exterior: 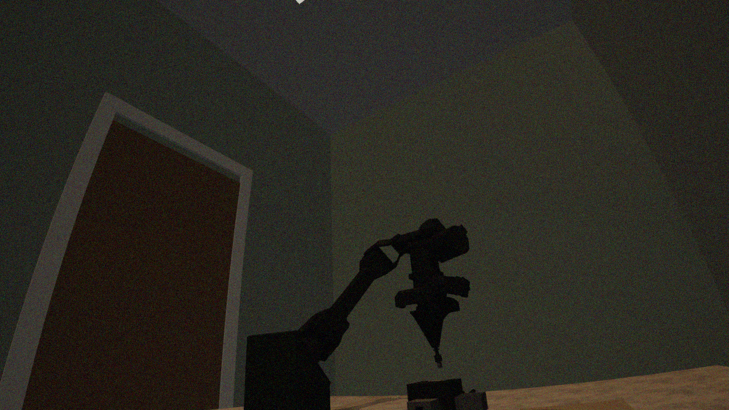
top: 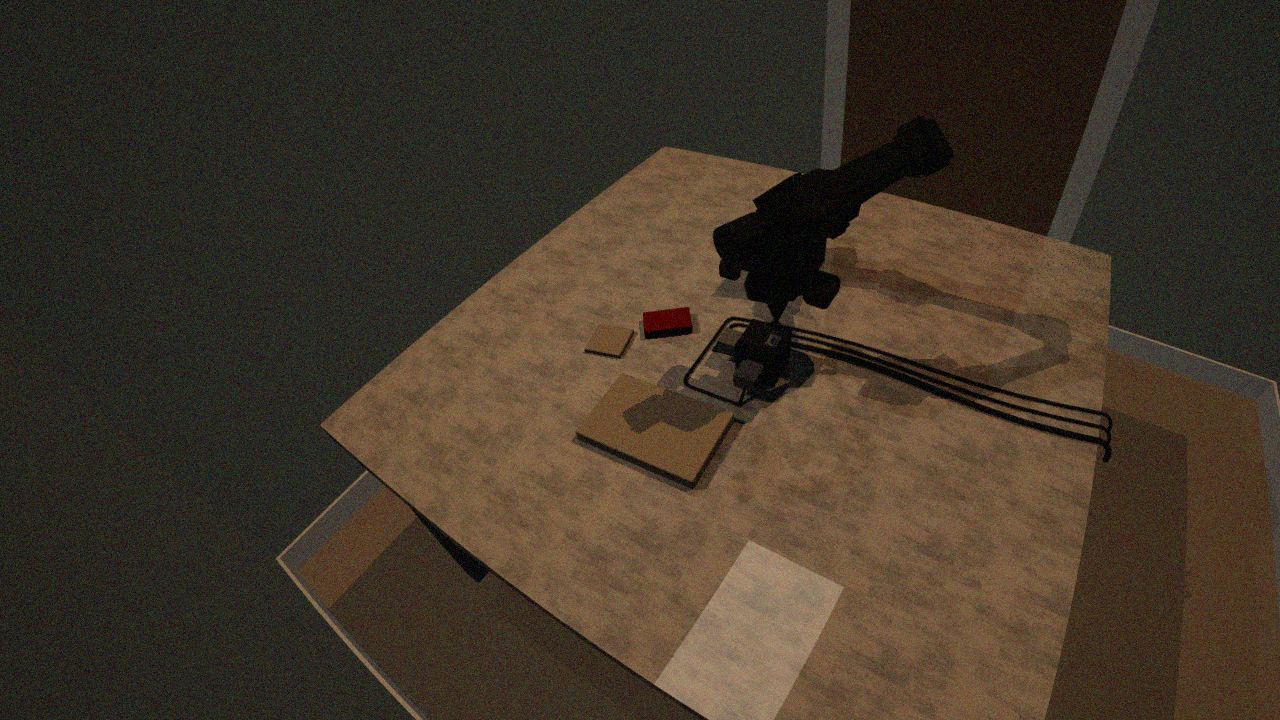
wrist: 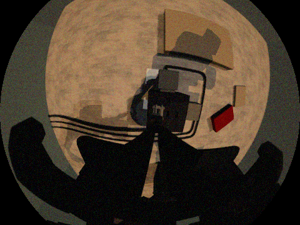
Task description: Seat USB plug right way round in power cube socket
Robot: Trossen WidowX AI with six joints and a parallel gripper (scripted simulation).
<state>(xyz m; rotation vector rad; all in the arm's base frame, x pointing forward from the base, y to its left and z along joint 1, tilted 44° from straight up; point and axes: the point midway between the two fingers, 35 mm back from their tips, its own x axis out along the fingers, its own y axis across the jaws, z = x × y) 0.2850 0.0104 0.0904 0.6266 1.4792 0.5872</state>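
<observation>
The USB plug lies 2 cm below my gripper tip. The rest, counted from my gripper tip: red block (2 cm behind, 24 cm to the right, 13 cm below); tan tile (7 cm ahead, 32 cm to the right, 13 cm below); tan slab (22 cm ahead, 12 cm to the right, 12 cm below).
</observation>
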